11 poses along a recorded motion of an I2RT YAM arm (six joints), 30 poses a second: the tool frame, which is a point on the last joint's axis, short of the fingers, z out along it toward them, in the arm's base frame.
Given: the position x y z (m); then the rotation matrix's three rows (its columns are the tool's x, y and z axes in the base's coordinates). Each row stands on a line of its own.
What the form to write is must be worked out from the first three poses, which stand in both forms.
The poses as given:
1:
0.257 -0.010 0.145
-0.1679 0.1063 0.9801
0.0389 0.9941 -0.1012
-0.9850 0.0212 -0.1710
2:
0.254 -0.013 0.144
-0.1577 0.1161 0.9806
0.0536 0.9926 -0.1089
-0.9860 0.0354 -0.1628
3:
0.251 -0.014 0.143
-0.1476 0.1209 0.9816
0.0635 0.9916 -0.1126
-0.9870 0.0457 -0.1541
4:
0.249 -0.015 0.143
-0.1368 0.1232 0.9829
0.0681 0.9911 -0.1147
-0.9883 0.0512 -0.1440
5:
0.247 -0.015 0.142
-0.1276 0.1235 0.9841
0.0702 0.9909 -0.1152
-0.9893 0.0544 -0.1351
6:
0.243 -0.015 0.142
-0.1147 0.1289 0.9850
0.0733 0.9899 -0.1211
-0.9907 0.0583 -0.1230
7:
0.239 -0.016 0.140
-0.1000 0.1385 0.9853
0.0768 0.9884 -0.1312
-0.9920 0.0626 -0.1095
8:
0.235 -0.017 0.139
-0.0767 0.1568 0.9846
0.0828 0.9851 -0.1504
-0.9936 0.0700 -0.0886
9:
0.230 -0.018 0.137
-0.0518 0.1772 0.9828
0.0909 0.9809 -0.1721
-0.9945 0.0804 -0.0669
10:
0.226 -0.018 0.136
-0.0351 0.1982 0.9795
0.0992 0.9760 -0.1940
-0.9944 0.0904 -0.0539
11:
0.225 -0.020 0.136
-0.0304 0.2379 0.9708
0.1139 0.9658 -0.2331
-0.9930 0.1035 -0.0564
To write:
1: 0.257 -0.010 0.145 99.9 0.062 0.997 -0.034
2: 0.254 -0.013 0.144 99.4 0.073 0.997 -0.032
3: 0.251 -0.014 0.143 98.9 0.080 0.996 -0.029
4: 0.249 -0.015 0.143 98.3 0.084 0.996 -0.028
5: 0.247 -0.015 0.142 97.8 0.086 0.996 -0.027
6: 0.243 -0.015 0.142 97.1 0.090 0.996 -0.028
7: 0.239 -0.016 0.140 96.3 0.097 0.995 -0.031
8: 0.235 -0.017 0.139 95.2 0.111 0.993 -0.037
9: 0.230 -0.018 0.137 94.0 0.127 0.991 -0.043
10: 0.226 -0.018 0.136 93.2 0.142 0.989 -0.050
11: 0.225 -0.020 0.136 93.5 0.169 0.984 -0.062
